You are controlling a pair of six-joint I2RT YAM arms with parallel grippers.
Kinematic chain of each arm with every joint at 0, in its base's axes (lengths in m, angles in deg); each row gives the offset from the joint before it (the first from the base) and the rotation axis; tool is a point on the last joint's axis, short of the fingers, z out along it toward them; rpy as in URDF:
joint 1: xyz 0 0 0.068 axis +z
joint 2: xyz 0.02 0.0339 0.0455 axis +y
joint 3: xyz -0.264 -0.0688 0 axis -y
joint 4: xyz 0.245 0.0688 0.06 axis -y
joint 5: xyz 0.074 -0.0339 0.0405 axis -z
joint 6: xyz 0.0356 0 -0.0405 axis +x
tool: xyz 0 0 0 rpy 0 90 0
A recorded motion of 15 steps. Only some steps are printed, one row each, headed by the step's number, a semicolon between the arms.
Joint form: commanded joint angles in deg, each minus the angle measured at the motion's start. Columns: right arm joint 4, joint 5, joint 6, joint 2, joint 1, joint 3; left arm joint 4, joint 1, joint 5, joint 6, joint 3, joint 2.
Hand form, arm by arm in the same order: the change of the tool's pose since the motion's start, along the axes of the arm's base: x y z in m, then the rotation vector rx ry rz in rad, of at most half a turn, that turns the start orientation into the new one. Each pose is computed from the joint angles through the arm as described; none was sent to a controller.
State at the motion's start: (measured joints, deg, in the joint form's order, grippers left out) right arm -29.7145 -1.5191 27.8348 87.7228 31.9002 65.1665; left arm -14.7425 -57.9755 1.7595 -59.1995 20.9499 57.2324
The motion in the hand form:
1: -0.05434 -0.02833 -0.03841 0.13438 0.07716 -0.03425; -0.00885 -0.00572 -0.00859 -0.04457 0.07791 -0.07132
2: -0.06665 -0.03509 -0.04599 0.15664 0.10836 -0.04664; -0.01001 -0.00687 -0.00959 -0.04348 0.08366 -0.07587
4: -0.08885 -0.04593 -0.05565 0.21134 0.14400 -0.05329; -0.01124 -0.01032 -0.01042 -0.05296 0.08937 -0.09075
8: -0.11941 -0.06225 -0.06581 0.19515 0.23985 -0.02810; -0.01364 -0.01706 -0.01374 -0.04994 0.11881 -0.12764
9: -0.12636 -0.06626 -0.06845 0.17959 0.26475 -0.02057; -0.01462 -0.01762 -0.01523 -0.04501 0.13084 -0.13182
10: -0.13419 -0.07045 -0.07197 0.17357 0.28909 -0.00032; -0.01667 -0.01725 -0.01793 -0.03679 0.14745 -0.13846
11: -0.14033 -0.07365 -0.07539 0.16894 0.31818 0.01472; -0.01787 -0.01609 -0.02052 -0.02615 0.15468 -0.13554
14: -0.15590 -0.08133 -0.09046 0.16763 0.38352 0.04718; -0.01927 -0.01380 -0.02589 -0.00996 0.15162 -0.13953
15: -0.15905 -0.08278 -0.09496 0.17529 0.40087 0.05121; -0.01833 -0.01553 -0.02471 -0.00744 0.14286 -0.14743
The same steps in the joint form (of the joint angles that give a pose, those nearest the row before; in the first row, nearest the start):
1: 8.23 -5.61 7.25 -12.15 0.26 -19.49; 3.22 -2.36 5.08 -1.90 -1.57 1.60
2: 8.46 -6.81 9.05 -14.85 0.28 -23.04; 3.48 -2.85 5.14 -2.23 -1.61 2.00
4: 9.29 -9.33 11.93 -20.54 0.56 -29.08; 4.74 -3.62 5.61 -2.53 -1.56 2.93
8: 2.16 -12.27 11.84 -27.73 0.81 -33.98; 6.00 -4.95 7.20 -2.74 -1.03 5.58
9: -0.16 -12.67 11.34 -29.23 0.85 -34.87; 5.96 -5.23 7.56 -3.02 -1.05 6.06
10: -2.06 -13.83 10.49 -31.04 0.86 -36.18; 5.83 -5.65 8.03 -3.38 -1.35 6.42
11: -3.81 -15.00 9.93 -32.21 0.84 -37.14; 5.71 -5.85 7.88 -3.66 -1.73 6.61
14: -5.71 -17.82 9.06 -34.98 0.95 -41.17; 6.36 -6.01 7.47 -3.19 -2.73 7.05
15: -5.52 -18.76 9.24 -35.44 0.92 -42.32; 6.32 -6.01 7.34 -2.52 -2.23 7.45

